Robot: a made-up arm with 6 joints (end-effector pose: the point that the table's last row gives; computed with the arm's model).
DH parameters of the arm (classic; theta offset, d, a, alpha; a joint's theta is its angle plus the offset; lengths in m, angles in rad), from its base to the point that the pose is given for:
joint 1: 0 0.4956 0 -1.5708
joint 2: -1.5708 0 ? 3.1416
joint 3: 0 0 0 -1.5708
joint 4: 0 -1.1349 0 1.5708
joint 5: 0 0.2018 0 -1.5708
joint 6: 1.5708 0 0 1.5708
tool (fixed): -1.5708 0 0 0
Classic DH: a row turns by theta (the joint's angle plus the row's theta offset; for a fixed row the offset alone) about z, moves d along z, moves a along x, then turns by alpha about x.
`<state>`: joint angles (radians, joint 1 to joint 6).
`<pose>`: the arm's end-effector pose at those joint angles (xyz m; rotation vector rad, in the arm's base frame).
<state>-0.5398 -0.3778 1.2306 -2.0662 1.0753 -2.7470</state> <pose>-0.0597 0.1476 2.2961 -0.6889 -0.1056 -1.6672</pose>
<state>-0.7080 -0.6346 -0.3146 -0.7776 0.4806 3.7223</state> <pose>0.4390 -0.5651 1.2898 2.5709 -1.3918 1.1168</pose>
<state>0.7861 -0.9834 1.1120 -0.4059 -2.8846 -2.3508</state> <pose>-0.6392 -0.9025 1.9112 1.4416 1.2519 -0.2050</pose>
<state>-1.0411 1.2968 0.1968 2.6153 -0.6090 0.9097</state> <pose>0.8016 -1.0237 -0.2778 2.2744 -1.5566 -1.1572</pose>
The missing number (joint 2, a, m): 0.7098
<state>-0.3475 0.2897 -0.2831 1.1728 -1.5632 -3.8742</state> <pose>1.1556 -0.5017 0.7171 1.2638 -1.6569 -1.7627</pose>
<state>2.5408 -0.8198 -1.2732 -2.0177 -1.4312 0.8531</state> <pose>-0.3971 0.1664 0.3192 0.1428 -1.5443 -1.8935</pose>
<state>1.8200 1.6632 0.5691 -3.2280 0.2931 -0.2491</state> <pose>-0.5014 1.1550 -0.5703 1.3577 1.3535 -1.2410</pose>
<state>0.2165 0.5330 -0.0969 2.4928 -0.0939 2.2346</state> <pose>1.2835 0.4470 0.5369 1.4323 0.5489 -0.3007</pose>
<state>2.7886 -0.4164 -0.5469 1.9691 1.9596 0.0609</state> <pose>-0.8362 0.2247 1.1815 -0.8620 1.1462 -1.0126</pose>
